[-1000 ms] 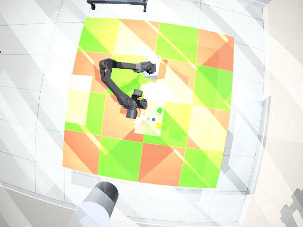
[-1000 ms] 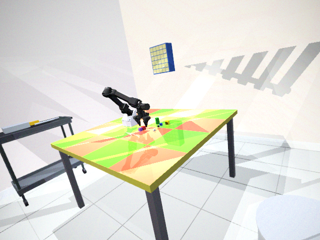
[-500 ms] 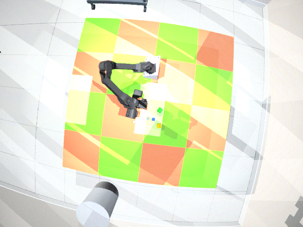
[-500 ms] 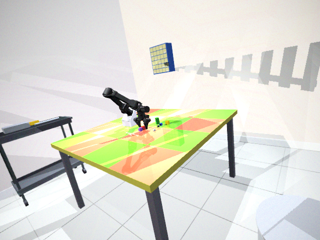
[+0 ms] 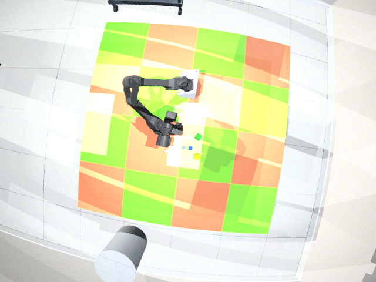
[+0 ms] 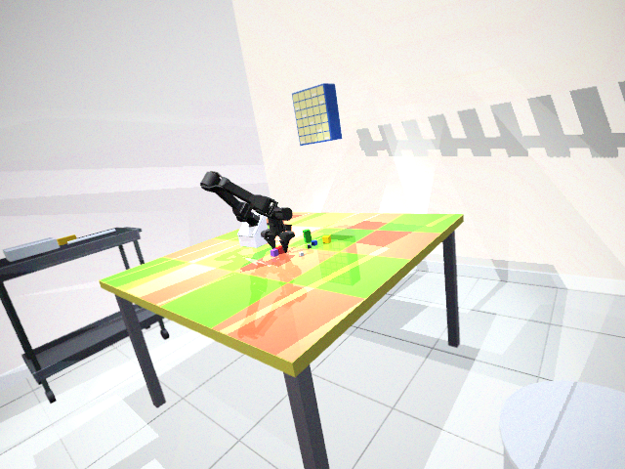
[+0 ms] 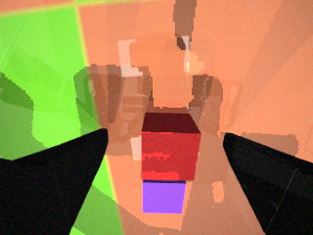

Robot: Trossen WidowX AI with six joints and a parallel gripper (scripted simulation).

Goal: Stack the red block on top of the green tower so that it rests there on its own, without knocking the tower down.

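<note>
My gripper tip is now 10 mm past the purple block, 30 mm to the left of it and 10 mm below it. From my gripper tip the other things lie so: yellow block 160 mm ahead, 160 mm to the left, 10 mm above; then red block 10 mm above; then blue block 110 mm ahead, 120 mm to the left.
</note>
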